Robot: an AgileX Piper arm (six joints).
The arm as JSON. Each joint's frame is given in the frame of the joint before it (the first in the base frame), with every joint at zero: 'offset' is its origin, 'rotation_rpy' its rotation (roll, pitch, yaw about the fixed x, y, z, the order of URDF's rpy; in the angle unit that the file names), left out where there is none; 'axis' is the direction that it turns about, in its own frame. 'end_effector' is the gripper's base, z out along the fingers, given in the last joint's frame.
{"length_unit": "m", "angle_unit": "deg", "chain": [
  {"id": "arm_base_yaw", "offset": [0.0, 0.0, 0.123], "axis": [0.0, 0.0, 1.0]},
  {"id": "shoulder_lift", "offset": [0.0, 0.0, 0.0], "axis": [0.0, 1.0, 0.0]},
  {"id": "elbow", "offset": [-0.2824, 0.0, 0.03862], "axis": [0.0, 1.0, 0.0]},
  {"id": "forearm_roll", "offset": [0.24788, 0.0, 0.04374], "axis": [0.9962, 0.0, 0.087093]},
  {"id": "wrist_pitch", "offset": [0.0, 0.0, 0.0], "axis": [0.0, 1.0, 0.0]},
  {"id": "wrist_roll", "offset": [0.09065, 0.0, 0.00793], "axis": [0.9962, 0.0, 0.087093]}
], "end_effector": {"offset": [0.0, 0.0, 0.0], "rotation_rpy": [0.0, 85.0, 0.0]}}
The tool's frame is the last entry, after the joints.
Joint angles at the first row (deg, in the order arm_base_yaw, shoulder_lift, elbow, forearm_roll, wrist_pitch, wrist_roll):
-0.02, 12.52, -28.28, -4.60, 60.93, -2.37
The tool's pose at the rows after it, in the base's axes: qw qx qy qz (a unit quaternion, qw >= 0); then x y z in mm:
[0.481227 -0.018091 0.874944 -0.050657 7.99 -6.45 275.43]
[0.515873 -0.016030 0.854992 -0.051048 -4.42 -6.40 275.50]
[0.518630 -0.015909 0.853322 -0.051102 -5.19 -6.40 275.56]
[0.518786 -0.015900 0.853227 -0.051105 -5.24 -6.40 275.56]
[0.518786 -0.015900 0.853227 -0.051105 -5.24 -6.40 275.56]
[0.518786 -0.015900 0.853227 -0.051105 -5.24 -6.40 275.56]
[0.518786 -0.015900 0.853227 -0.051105 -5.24 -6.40 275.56]
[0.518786 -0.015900 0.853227 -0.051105 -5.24 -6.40 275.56]
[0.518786 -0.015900 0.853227 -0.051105 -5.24 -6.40 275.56]
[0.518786 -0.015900 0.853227 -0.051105 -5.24 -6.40 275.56]
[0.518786 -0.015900 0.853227 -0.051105 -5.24 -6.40 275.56]
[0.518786 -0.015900 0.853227 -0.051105 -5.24 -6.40 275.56]
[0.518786 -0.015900 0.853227 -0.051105 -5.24 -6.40 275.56]
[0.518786 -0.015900 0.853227 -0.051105 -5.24 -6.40 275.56]
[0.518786 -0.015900 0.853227 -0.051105 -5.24 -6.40 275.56]
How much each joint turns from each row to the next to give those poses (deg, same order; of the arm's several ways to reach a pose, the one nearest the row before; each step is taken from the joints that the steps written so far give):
-0.01, -7.88, 0.00, -0.05, 0.00, -0.01
0.00, -4.64, 0.00, 0.04, 0.06, 0.01
0.01, -0.31, 0.00, -0.01, -0.07, 0.00
0.00, -0.02, 0.00, 0.00, 0.00, 0.00
0.00, 0.00, 0.00, 0.00, 0.00, 0.00
0.00, 0.00, 0.00, 0.00, 0.00, 0.00
0.00, 0.00, 0.00, 0.00, 0.00, 0.00
0.00, 0.00, 0.00, 0.00, 0.00, 0.00
0.00, 0.00, 0.00, 0.00, 0.00, 0.00
0.00, 0.00, 0.00, 0.00, 0.00, 0.00
0.00, 0.00, 0.00, 0.00, 0.00, 0.00
0.00, 0.00, 0.00, 0.00, 0.00, 0.00
0.00, 0.00, 0.00, 0.00, 0.00, 0.00
0.00, 0.00, 0.00, 0.00, 0.00, 0.00
0.00, 0.00, 0.00, 0.00, 0.00, 0.00

